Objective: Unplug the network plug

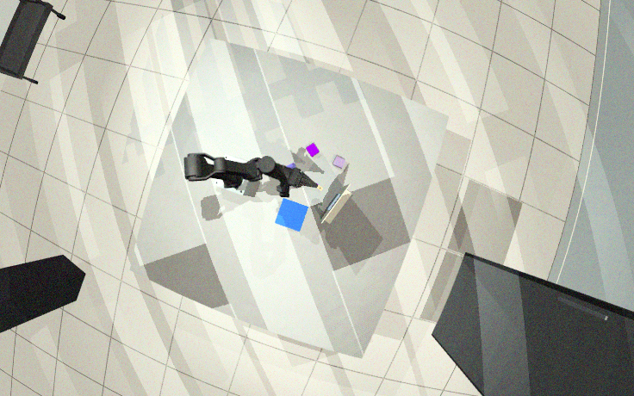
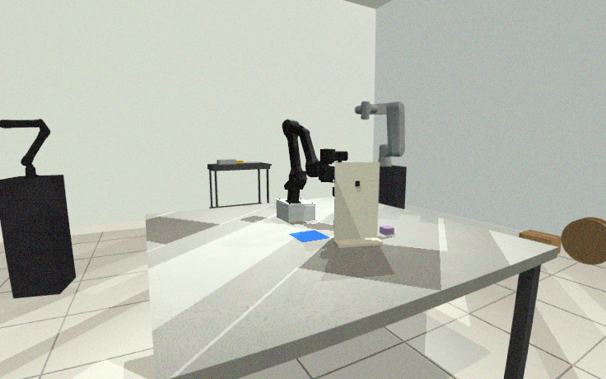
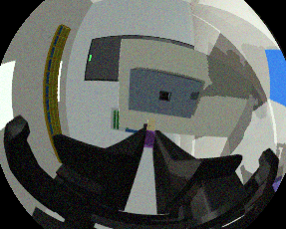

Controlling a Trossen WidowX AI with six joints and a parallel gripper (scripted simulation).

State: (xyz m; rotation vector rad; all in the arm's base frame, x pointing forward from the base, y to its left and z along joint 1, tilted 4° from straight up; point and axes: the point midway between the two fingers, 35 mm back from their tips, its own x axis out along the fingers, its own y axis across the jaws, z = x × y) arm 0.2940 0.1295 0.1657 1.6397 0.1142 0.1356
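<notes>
My gripper tip is now 240 mm above the blue marked square, 160 mm to the left of it and 40 mm past it. The rest, counted from my gripper tip: cream panel 100 mm below, 90 mm ahead, 20 mm to the right; plug 10 mm ahead.
</notes>
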